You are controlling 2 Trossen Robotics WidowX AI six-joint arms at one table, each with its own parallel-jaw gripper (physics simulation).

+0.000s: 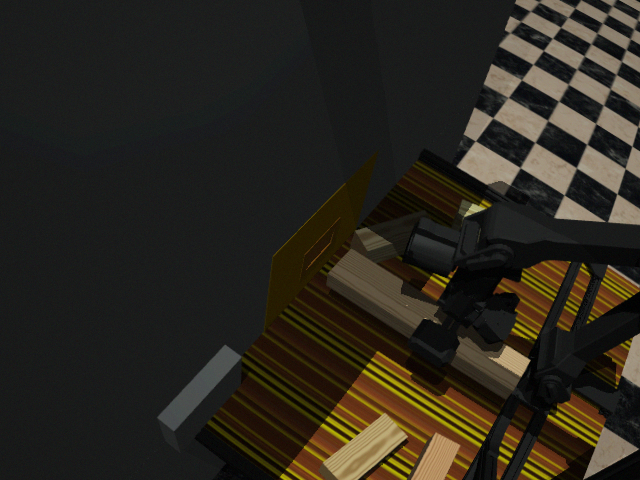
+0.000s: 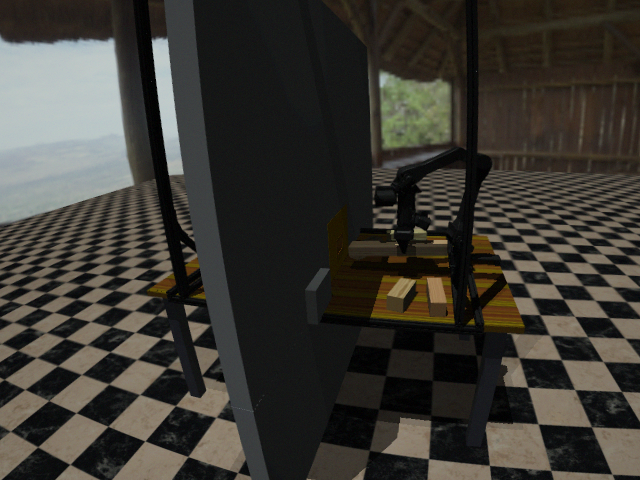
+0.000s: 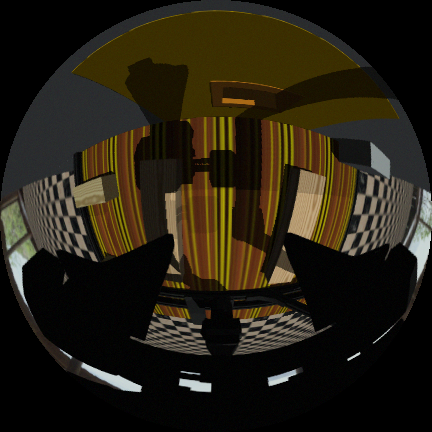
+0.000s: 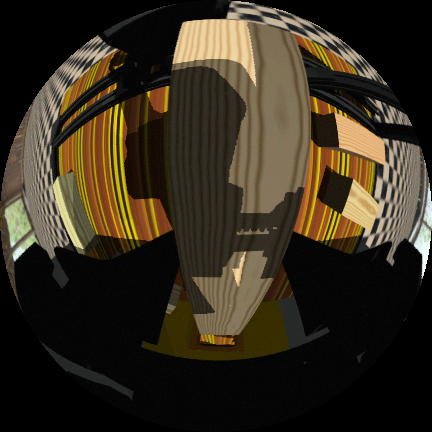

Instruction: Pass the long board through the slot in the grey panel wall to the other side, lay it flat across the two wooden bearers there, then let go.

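Places are measured from the left arm's base along level axes (x ahead, y left, z up), in centimetres.
Pixels of known places: left gripper, fingertip midpoint: (image 3: 230,239); right gripper, fingertip midpoint: (image 1: 439,332) (image 2: 404,249) (image 4: 230,232); left arm's base at its link origin: (image 3: 221,303); right arm's base at its link origin: (image 1: 535,392).
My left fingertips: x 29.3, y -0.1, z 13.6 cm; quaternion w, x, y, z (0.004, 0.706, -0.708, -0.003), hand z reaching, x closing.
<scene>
For each thing: its top centre in the pictures, then the offset to it from my left fingertips. "spot": a spot on its surface instead. Level surfaces: height alone.
- long board at its top centre: (image 4: 229,292) (image 1: 433,313) (image 2: 398,240) dz -3.8, dx +40.0, dy -4.6 cm
- striped table at its surface level: dz -15.5 cm
- slot at a spot on its surface: (image 3: 241,96) spot: dz -9.2, dx +15.0, dy -2.4 cm
- block at its top centre: (image 3: 85,193) dz -10.8, dx +2.7, dy +28.7 cm
The long board (image 1: 375,290) (image 2: 370,248) (image 4: 261,132) is pale wood. My right gripper (image 1: 456,324) (image 2: 403,245) (image 4: 230,232) is shut on the long board near its middle and holds it level, a little above the striped table (image 1: 309,352) (image 2: 499,314). The board's far end points at the slot (image 1: 320,248) (image 4: 217,340) (image 3: 241,96) in the yellow part of the grey panel wall (image 2: 270,190) and lies close to it. On the other side, my left gripper (image 3: 230,239) is open and empty above the two wooden bearers (image 3: 155,193) (image 3: 308,201).
Two loose wooden blocks (image 1: 363,450) (image 1: 434,457) (image 2: 401,294) (image 2: 436,296) lie near the table's front edge, and two more (image 1: 372,243) (image 1: 470,208) lie behind the board. A grey block (image 1: 199,386) (image 2: 317,295) (image 3: 370,155) sticks out at the wall's foot. Another block (image 3: 95,188) lies left of the bearers.
</scene>
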